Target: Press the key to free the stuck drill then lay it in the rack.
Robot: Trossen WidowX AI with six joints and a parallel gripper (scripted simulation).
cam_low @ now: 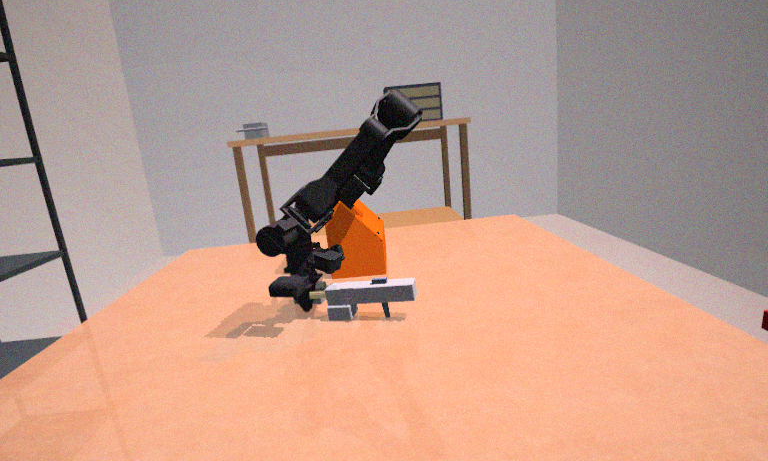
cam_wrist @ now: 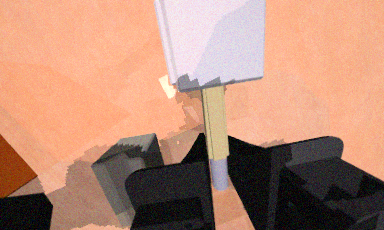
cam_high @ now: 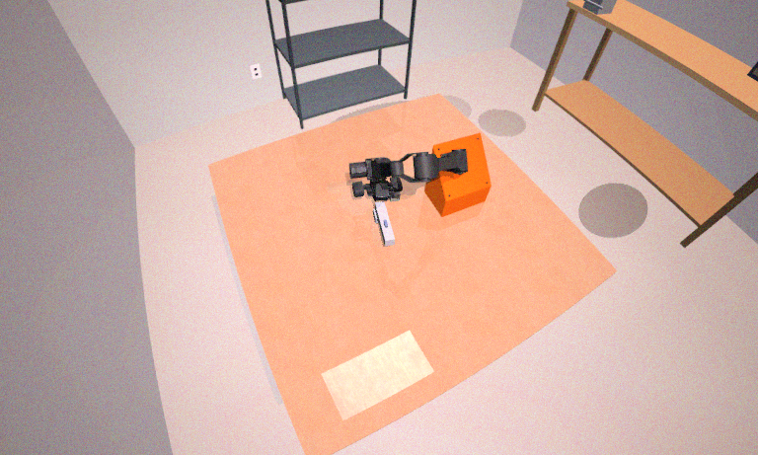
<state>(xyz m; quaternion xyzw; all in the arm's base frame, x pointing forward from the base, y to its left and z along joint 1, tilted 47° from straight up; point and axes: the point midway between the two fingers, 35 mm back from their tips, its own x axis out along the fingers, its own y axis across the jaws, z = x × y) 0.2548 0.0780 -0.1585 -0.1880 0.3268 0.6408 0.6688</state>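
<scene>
Right now the drill is 10 mm ahead of my gripper tip, 40 mm to the left of it and 40 mm above it. Also, from my gripper tip: rack: 80 mm behind, 10 mm to the right, 10 mm above; blue key: 30 mm ahead, 160 mm to the left, 40 mm above.
</scene>
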